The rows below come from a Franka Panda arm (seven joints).
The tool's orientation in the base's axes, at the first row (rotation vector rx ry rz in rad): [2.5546 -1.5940 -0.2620]
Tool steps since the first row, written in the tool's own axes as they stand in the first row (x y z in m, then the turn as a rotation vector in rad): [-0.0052 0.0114 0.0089 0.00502 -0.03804 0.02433]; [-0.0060 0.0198 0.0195 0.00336 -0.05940 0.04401]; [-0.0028 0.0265 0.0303 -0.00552 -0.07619 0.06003]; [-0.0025 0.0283 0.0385 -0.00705 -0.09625 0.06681]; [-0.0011 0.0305 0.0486 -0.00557 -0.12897 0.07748]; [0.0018 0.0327 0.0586 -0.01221 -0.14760 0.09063]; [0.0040 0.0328 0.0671 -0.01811 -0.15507 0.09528]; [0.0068 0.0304 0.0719 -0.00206 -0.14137 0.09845]
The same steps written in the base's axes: [-0.0141 -0.0004 -0.0061 0.03049 0.01195 -0.03150]; [-0.0240 -0.0035 -0.0148 0.04442 0.02263 -0.05470]; [-0.0308 -0.0094 -0.0243 0.05199 0.03782 -0.07284]; [-0.0340 -0.0105 -0.0320 0.06753 0.04793 -0.08318]; [-0.0374 -0.0128 -0.0416 0.09467 0.06085 -0.10001]; [-0.0402 -0.0165 -0.0512 0.10542 0.07487 -0.11588]; [-0.0411 -0.0186 -0.0597 0.10847 0.08340 -0.12137]; [-0.0388 -0.0201 -0.0651 0.10269 0.06294 -0.12318]
